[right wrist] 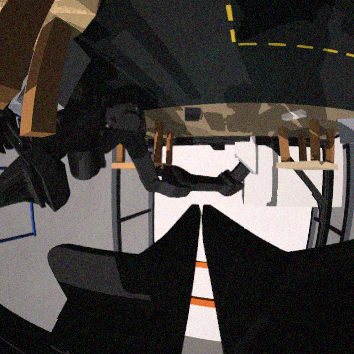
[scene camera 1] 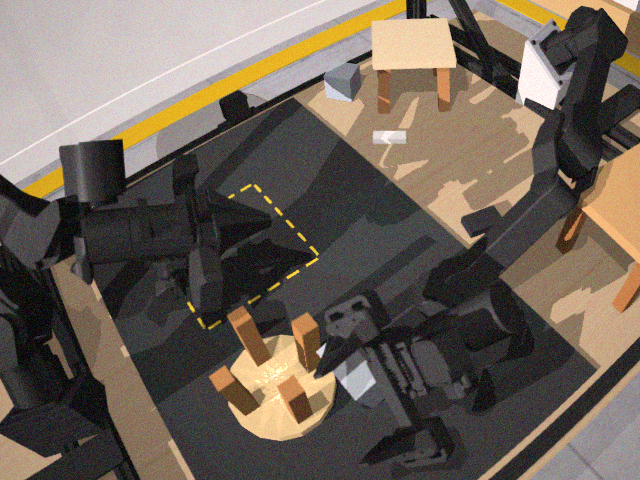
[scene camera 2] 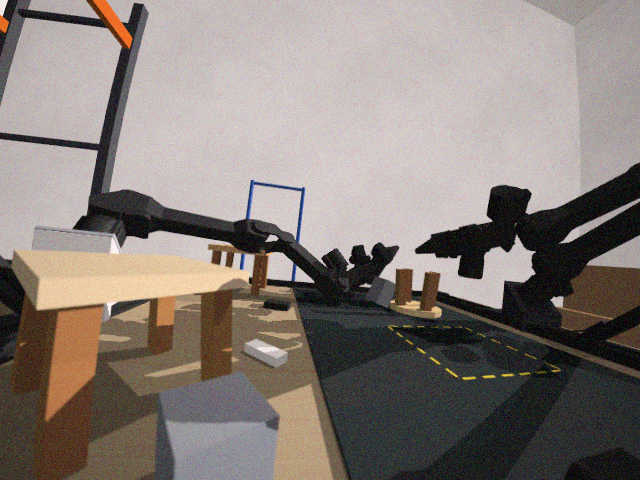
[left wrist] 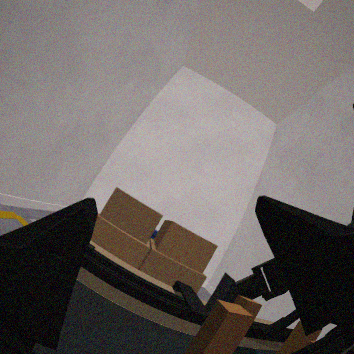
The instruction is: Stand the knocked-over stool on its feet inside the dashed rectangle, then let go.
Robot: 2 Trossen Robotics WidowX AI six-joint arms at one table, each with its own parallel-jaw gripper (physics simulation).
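The stool rests upside down on its round pale seat, its brown legs pointing up, outside the dashed rectangle. Stool legs also show in both wrist views. My right gripper is shut and empty, raised above the rectangle, apart from the stool; its arm hides part of the outline in scene camera 1. My left gripper is open and empty beside the stool, with one fingertip close to a leg in scene camera 1.
A grey block sits between the stool and my left gripper. A square-topped stool, another grey block, a white block and a black block stand off the dark mat.
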